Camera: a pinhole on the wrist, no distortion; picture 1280 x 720 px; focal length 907.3 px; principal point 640.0 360.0 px. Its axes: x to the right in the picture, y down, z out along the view. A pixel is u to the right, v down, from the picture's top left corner.
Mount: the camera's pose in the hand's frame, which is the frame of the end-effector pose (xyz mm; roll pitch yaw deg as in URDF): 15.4 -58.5 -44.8 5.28 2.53 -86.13
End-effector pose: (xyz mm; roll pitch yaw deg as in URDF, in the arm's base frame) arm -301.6 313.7 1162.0 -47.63 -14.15 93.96
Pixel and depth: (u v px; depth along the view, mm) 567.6 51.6 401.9
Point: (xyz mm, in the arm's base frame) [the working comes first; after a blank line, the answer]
In the camera's frame: -32.1 -136.6 401.9

-502.7 79.2 1387.6
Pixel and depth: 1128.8 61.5 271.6
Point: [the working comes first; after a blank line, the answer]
In the camera's frame: 146.3 -89.4 271.6

-295.5 153.6 1438.4
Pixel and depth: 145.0 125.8 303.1
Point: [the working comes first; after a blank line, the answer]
In the camera's frame: -165.4 -78.2 303.1

-540.3 172.8 1243.5
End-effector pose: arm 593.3 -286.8 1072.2 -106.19 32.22 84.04
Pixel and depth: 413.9 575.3 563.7
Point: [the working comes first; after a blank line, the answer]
In the camera's frame: -140.5 133.8 563.7

96.2 -271.1 848.6
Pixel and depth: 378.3 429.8 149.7
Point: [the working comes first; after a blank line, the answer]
In the camera's frame: -43.2 11.5 149.7

485.3 -271.0 1059.3
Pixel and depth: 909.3 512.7 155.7
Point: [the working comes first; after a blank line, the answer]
In the camera's frame: 46.2 26.2 155.7

464.0 -206.7 1119.7
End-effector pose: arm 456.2 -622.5 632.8 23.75 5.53 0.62
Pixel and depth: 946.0 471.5 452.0
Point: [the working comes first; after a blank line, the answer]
In the camera's frame: 152.4 55.5 452.0

527.4 -994.3 904.2
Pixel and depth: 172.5 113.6 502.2
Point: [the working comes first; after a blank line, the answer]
In the camera's frame: -258.8 -136.4 502.2

321.6 -655.0 1130.1
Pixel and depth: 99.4 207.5 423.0
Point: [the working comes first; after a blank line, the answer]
In the camera's frame: -252.0 -71.1 423.0

386.9 -623.6 1057.1
